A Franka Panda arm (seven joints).
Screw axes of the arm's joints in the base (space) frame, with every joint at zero. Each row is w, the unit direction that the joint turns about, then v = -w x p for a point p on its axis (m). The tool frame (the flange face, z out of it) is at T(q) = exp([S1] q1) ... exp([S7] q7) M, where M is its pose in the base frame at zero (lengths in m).
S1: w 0 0 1 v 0 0 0
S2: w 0 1 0 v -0.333 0 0
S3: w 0 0 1 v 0 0 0
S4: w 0 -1 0 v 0.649 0 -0.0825
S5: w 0 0 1 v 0 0 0
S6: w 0 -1 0 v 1.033 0 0
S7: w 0 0 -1 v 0 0.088 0
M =
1 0 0 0.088
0 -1 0 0
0 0 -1 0.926
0 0 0 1
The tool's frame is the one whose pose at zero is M.
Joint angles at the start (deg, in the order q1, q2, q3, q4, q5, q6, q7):
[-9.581, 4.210, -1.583, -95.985, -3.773, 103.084, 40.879]
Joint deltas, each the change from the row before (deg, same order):
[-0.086, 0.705, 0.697, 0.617, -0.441, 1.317, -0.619]
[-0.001, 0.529, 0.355, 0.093, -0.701, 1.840, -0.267]
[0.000, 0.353, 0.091, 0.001, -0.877, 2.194, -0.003]
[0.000, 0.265, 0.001, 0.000, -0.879, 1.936, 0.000]
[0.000, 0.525, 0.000, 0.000, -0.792, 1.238, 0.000]
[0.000, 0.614, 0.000, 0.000, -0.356, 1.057, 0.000]
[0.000, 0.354, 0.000, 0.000, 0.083, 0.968, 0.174]
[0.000, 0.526, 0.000, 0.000, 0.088, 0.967, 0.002]
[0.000, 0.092, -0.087, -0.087, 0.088, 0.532, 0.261]
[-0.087, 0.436, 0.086, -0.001, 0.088, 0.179, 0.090]
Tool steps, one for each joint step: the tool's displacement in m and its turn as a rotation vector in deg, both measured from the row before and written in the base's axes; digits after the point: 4 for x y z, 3 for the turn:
[0.0070, 0.0045, 0.0001, -0.631, -1.082, 1.397]
[0.0058, 0.0019, -0.0016, -0.897, -1.235, 0.892]
[0.0050, -0.0007, 0.0002, -1.127, -1.659, 0.462]
[0.0040, -0.0014, 0.0007, -1.102, -1.489, 0.379]
[0.0038, -0.0013, -0.0033, -0.861, -0.561, 0.309]
[0.0039, -0.0008, -0.0046, -0.394, -0.370, 0.213]
[0.0028, -0.0001, -0.0021, 0.027, -0.641, -0.059]
[0.0034, -0.0002, -0.0040, 0.034, -0.445, 0.105]
[0.0008, -0.0008, -0.0008, 0.072, -0.399, -0.291]
[0.0018, -0.0002, -0.0045, 0.160, 0.224, -0.087]

